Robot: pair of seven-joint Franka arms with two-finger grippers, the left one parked.
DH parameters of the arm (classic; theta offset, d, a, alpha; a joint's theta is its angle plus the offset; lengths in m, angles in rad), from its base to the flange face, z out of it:
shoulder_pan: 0 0.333 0 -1.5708
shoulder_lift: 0 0 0 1.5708
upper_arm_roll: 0 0.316 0.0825 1.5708
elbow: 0 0 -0.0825 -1.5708
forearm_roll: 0 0.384 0 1.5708
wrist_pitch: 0 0 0.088 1.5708
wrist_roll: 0 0.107 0 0
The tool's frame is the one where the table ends.
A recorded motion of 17 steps. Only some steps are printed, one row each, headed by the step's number.
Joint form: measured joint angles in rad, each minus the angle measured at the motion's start. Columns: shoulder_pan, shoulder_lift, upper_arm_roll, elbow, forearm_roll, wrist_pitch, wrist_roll.
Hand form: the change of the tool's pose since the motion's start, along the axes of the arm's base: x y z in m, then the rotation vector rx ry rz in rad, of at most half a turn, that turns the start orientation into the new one. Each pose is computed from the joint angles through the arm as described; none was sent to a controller.
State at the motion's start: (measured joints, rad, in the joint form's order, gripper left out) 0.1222 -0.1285 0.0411 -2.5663 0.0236 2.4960 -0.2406
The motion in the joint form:
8: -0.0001 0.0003 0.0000 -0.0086 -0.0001 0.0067 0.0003
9: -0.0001 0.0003 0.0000 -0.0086 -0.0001 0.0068 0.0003
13: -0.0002 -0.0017 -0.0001 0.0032 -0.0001 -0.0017 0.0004
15: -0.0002 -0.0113 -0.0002 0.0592 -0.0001 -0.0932 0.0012
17: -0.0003 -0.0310 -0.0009 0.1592 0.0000 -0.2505 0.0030
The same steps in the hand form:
8: -0.0022 -0.0004 -0.0030 -0.0005 0.0021 -0.0004
9: -0.0022 -0.0004 -0.0030 -0.0005 0.0021 -0.0004
13: 0.0010 0.0000 0.0019 0.0005 -0.0032 -0.0006
15: 0.0099 0.0018 0.0209 -0.0025 0.0226 -0.0002
17: 0.0229 0.0043 0.0588 -0.0067 0.0600 -0.0005

